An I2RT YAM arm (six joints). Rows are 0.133 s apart.
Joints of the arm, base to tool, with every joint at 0 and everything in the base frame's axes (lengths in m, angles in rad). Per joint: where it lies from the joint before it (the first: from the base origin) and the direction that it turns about. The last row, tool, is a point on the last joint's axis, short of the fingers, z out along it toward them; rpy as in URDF.
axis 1: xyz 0 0 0.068 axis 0 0 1
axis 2: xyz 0.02 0.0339 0.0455 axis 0 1 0
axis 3: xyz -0.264 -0.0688 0 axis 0 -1 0
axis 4: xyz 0.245 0.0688 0.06 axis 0 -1 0
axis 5: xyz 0.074 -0.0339 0.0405 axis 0 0 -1
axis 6: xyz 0.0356 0 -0.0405 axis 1 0 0
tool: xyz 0 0 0 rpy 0 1.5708 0
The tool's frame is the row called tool.
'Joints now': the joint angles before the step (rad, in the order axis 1, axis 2, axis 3, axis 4, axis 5, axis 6). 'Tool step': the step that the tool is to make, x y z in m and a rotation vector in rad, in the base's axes. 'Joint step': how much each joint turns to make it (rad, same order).
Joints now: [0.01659, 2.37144, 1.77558, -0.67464, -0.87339, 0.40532]
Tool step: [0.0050, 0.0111, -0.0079, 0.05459, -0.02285, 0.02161]
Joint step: [0.02057, 0.02488, 0.00004, 0.06943, -0.05151, 0.02588]
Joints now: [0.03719, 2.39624, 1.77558, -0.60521, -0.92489, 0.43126]
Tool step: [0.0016, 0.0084, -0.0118, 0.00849, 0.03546, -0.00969]
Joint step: [0.01725, 0.02771, -0.00007, 0.03092, -0.00036, 0.04781]
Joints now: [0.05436, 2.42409, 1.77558, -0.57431, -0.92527, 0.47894]
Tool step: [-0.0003, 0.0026, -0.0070, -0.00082, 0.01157, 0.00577]
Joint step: [0.00541, 0.01540, 0.00011, 0.00317, 0.00003, -0.00065]
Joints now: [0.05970, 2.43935, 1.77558, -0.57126, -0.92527, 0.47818]
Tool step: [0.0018, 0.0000, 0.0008, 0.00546, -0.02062, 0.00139]
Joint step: [-0.00042, -0.00007, -0.00008, 0.02055, -0.00459, -0.00046]
